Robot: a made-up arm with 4 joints.
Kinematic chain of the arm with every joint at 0, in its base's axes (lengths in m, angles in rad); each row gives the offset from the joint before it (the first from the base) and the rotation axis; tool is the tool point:
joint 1: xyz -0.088 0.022 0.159 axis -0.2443 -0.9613 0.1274
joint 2: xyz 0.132 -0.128 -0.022 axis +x
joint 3: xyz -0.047 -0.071 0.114 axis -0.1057 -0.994 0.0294
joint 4: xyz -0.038 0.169 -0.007 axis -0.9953 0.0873 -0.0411
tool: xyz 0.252 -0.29 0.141
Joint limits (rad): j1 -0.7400..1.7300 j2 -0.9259..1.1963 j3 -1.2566..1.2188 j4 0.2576..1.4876
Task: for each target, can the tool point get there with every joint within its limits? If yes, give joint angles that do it. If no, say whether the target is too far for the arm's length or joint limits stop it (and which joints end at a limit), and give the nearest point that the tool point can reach.
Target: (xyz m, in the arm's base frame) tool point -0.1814 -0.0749 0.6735
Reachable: yes | joints 1.1378 0.2455 -0.2620 0.7611
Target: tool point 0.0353 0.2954 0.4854
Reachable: yes | joints 0.5816 -0.7181 0.0386 1.1568
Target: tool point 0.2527 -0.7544 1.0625
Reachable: no: too far | nearest point 0.0708 -0.3777 0.5994 | short by 0.624 m
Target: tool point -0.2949 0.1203 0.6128
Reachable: yes | joints 1.4445 -0.0297 -0.4112 1.0367
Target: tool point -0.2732 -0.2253 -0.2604
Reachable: no: joint limits stop it (at a limit: joint 1, joint 3, joint 4) | nearest point 0.0233 -0.1574 -0.2116 | short by 0.308 m
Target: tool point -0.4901 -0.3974 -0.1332
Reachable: no: joint limits stop it (at a limit: joint 1, joint 3) | nearest point -0.4831 -0.2723 0.1281 | short by 0.290 m
